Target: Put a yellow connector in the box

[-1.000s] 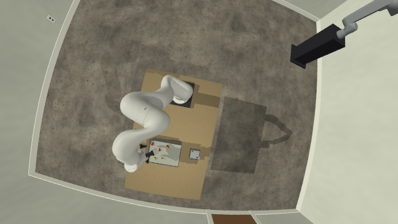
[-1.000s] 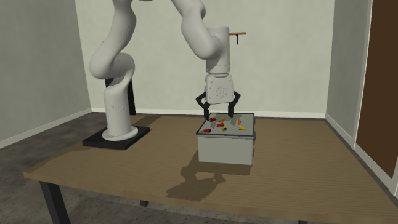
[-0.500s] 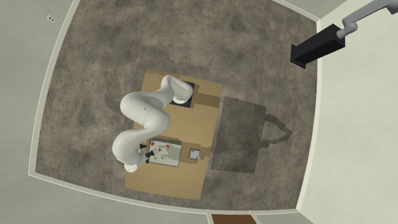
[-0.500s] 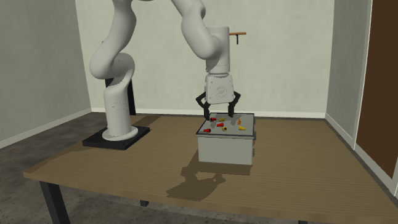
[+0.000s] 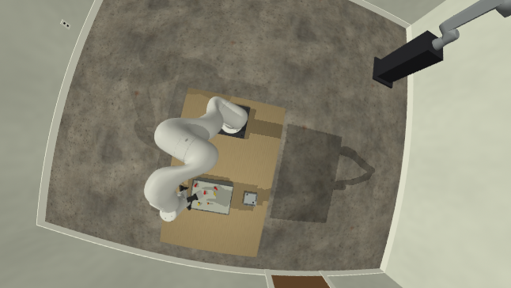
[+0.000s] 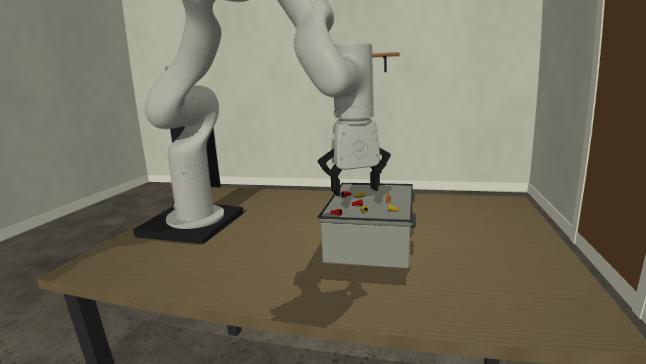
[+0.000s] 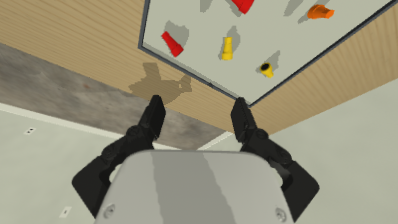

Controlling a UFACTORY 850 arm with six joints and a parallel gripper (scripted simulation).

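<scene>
The orange connector lies 50 mm ahead of my hand, 140 mm to the left of it and 70 mm below it. Round my hand: grey tool case: 10 mm ahead, 150 mm to the left, 110 mm below.
</scene>
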